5 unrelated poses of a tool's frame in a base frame.
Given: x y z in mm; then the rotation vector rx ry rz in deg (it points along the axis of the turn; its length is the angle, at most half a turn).
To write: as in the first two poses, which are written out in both.
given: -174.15, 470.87, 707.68, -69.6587, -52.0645, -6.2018
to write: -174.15, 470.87, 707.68, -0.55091, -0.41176, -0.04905, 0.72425
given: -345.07, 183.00, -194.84, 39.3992, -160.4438, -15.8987
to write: -345.07, 183.00, -194.84, 0.23561, -0.95945, -0.09507, 0.12210
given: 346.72, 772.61, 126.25, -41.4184, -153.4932, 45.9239
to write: 346.72, 772.61, 126.25, -0.24828, -0.92011, 0.27529, 0.12635
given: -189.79, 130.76, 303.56, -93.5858, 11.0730, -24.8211
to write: -189.79, 130.76, 303.56, -0.72175, 0.08540, -0.19142, 0.65966
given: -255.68, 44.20, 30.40, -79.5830, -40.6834, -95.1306
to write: -255.68, 44.20, 30.40, -0.55375, -0.28308, -0.66193, 0.41841
